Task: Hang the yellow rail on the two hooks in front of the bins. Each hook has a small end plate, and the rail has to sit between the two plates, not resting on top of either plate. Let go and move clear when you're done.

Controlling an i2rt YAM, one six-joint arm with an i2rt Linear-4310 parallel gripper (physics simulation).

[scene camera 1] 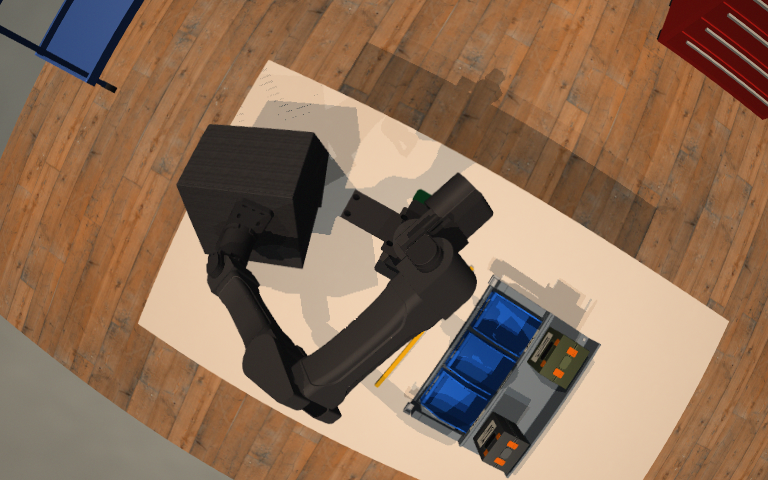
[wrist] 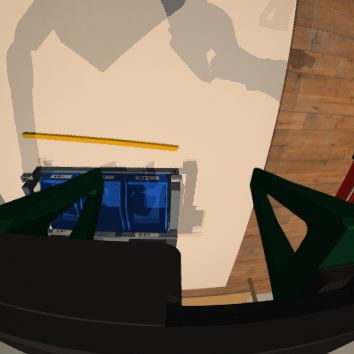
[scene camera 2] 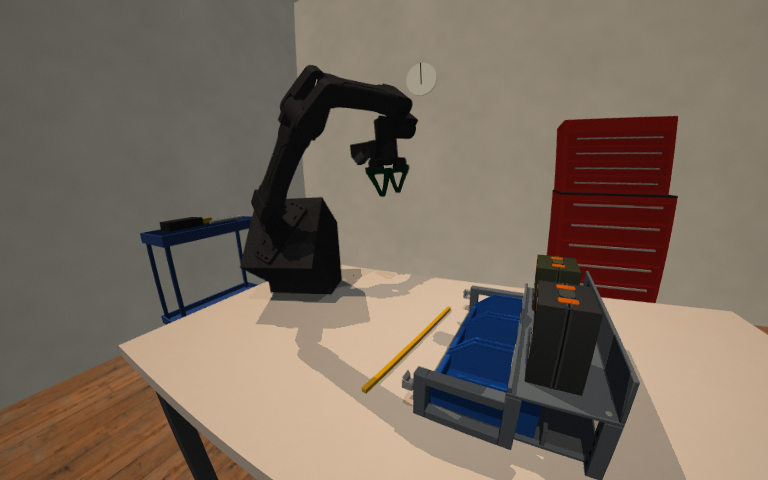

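Where they show: gripper, fingertip midpoint: [wrist: 176,175] [scene camera 2: 390,194]; arm's base, link origin: [scene camera 1: 242,229] [scene camera 2: 281,231].
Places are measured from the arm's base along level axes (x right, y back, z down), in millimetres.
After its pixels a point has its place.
Note:
The yellow rail [scene camera 1: 399,359] @(z 225, x 156, y -413 mm) [scene camera 2: 406,349] @(z 224, x 108, y -426 mm) [wrist: 100,140] @(z 224, x 50, y -435 mm) lies flat on the table in front of the rack of blue bins, roughly parallel to its front and apart from it. In the overhead view the arm covers part of it. The two hooks stick out from the rack's front corners; in the second scene view the near hook [scene camera 2: 407,380] @(z 176, x 248, y -475 mm) and the far hook [scene camera 2: 467,293] @(z 176, x -120, y -529 mm) show, with nothing on them. My gripper [scene camera 2: 390,193] @(z -95, x -121, y -309 mm) [wrist: 176,175] @(z -95, x -121, y -309 mm) is open and empty, pointing down, high above the table. The overhead view hides its fingertips behind the arm.
The grey rack [scene camera 1: 532,390] @(z 133, x 85, y -725 mm) [scene camera 2: 508,421] @(z 180, x 278, y -630 mm) holds three blue bins [scene camera 1: 481,361] @(z 225, x 82, y -603 mm) [scene camera 2: 491,331] @(z 191, x 34, y -599 mm) [wrist: 110,202] @(z 225, x 81, y -631 mm). Two upright cases, a dark one [scene camera 1: 501,444] @(z 12, x 197, y -666 mm) [scene camera 2: 563,339] @(z 55, x 255, y -680 mm) and an olive one [scene camera 1: 560,359] @(z 37, x -18, y -708 mm) [scene camera 2: 557,268] @(z 37, x 27, y -714 mm), stand on its rear shelf. A red cabinet [scene camera 2: 614,215] and a blue cart [scene camera 2: 155,240] stand beyond the table.

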